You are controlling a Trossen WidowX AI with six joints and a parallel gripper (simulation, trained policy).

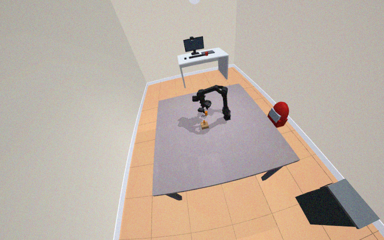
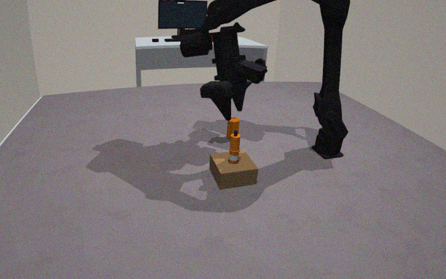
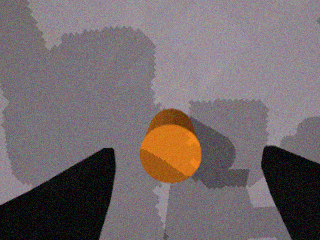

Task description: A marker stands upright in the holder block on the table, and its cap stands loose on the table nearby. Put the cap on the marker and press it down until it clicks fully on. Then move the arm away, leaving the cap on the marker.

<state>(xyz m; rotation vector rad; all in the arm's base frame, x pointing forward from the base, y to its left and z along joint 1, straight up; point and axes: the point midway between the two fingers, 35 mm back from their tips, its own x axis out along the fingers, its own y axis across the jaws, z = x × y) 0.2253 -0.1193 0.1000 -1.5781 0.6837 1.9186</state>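
Right now the orange cap is 10 mm to the right of my gripper tip and 40 mm below it. From my gripper tip the other things lie so: holder block 60 mm ahead, 160 mm to the left, 50 mm below.
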